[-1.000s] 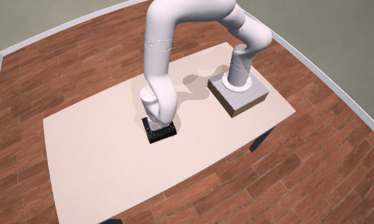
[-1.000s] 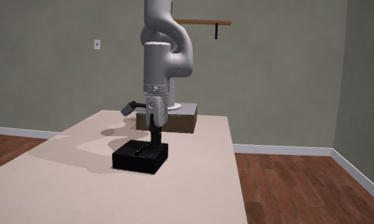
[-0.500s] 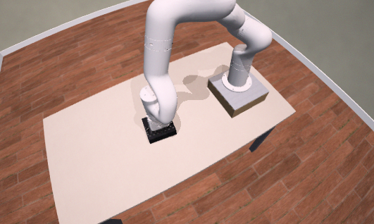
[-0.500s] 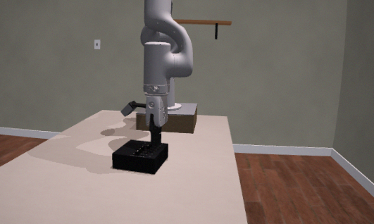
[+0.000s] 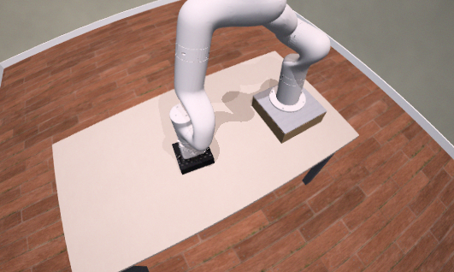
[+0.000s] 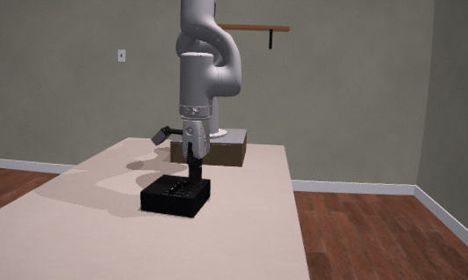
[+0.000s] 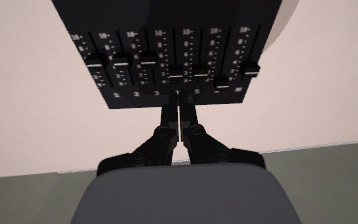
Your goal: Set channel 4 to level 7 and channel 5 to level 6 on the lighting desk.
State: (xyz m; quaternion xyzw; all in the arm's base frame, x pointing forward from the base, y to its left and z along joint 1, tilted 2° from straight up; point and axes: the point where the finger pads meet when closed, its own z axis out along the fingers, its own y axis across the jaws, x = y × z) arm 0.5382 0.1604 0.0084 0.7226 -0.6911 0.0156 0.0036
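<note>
Right now my hand is 30 mm to the left of the channel 4 cap and 30 mm above it. From my hand the other things lie so: channel 6 cap: 40 mm behind, 30 mm below, 20 mm to the right; then channel 5 cap: 30 mm to the right, 30 mm below, 20 mm behind.
</note>
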